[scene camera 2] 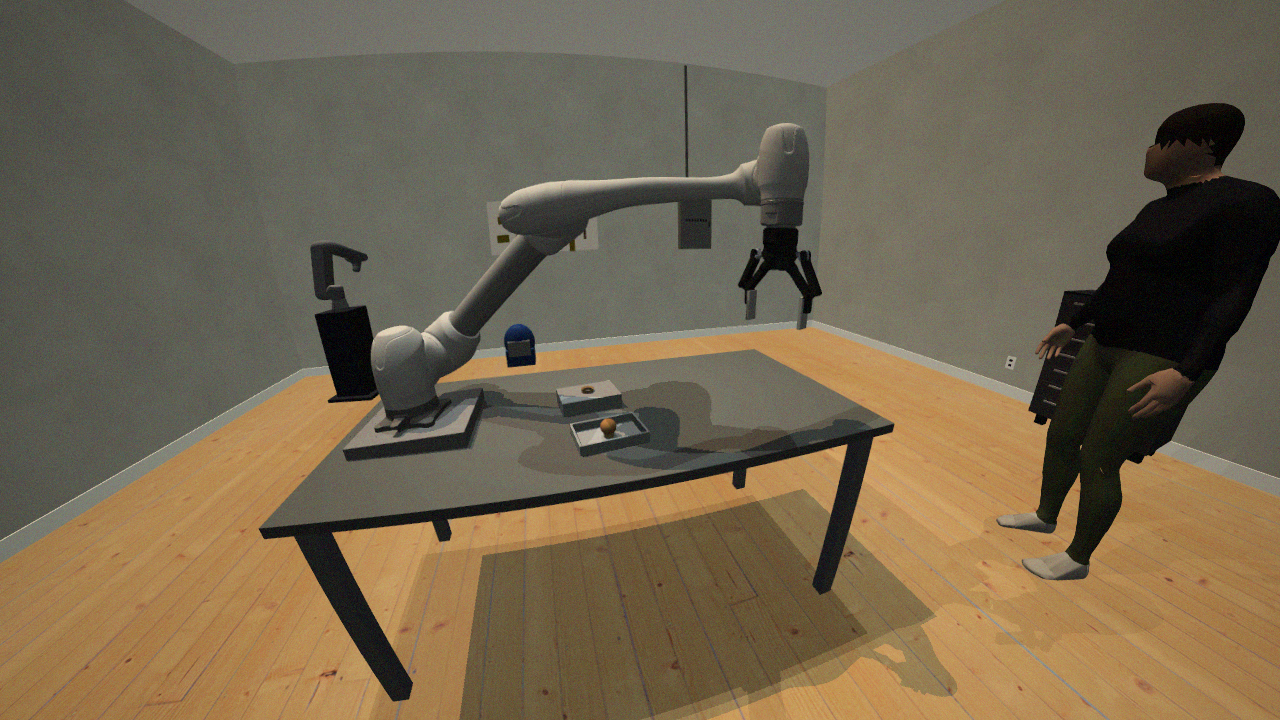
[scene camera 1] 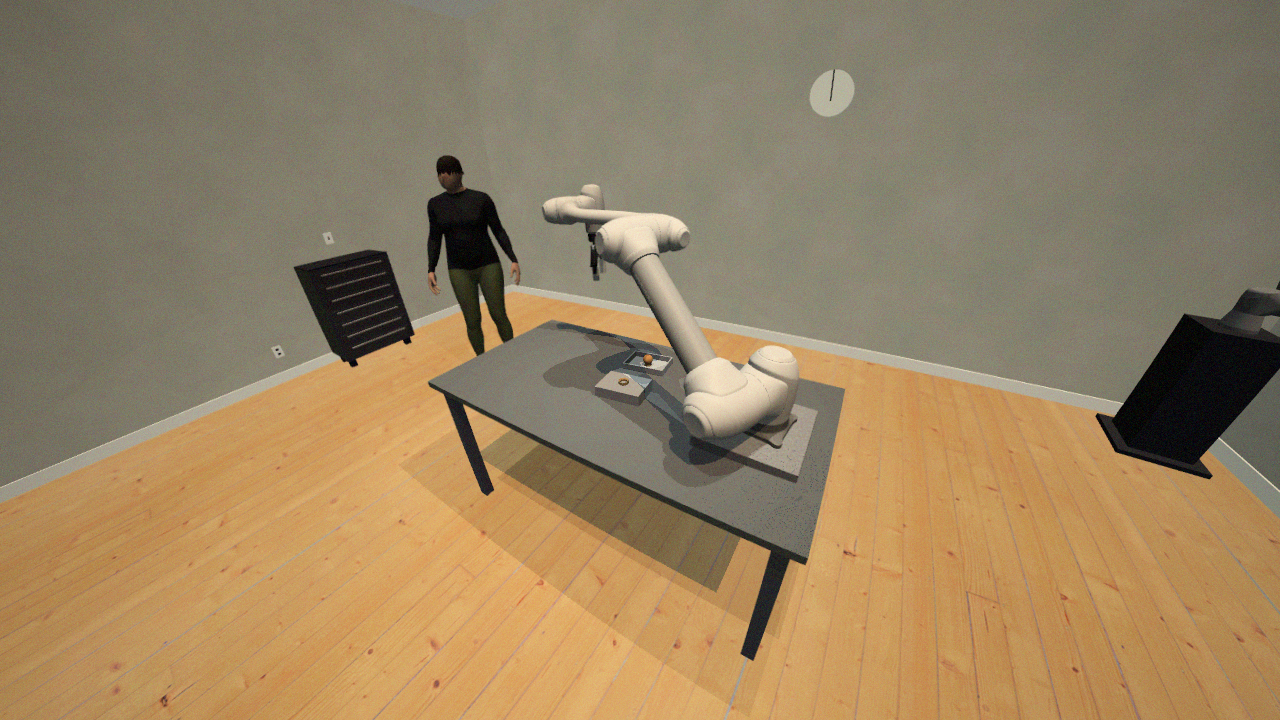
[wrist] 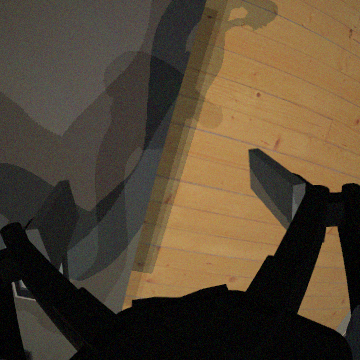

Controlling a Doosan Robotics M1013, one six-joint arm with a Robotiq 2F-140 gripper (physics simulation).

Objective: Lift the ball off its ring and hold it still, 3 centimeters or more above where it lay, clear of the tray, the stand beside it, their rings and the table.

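Note:
The orange ball (scene camera 1: pixel 647 359) (scene camera 2: pixel 607 427) rests inside the shallow tray (scene camera 1: pixel 646 369) (scene camera 2: pixel 617 444); its own ring is not discernible. The stand (scene camera 1: pixel 615 393) (scene camera 2: pixel 591 405), a low pale block, is beside the tray and bears a small ring (scene camera 1: pixel 623 385) (scene camera 2: pixel 581 390). My gripper (scene camera 1: pixel 596 274) (scene camera 2: pixel 776 311) (wrist: pixel 160 183) is open and empty, fingers pointing down. It hangs high, well to the side of the ball toward the table's far end from the robot base. The ball does not show in the wrist view; a pale-edged corner of something shows behind the left finger.
The grey table (scene camera 1: pixel 510 376) (scene camera 2: pixel 375 492) carries the robot's base plate (scene camera 1: pixel 751 460) (scene camera 2: pixel 411 445) at its other end. In the wrist view the table's edge and wooden floor (wrist: pixel 240 125) lie below. A person (scene camera 1: pixel 465 228) (scene camera 2: pixel 1172 259) stands beyond the table's end, near a dark drawer cabinet (scene camera 1: pixel 362 304).

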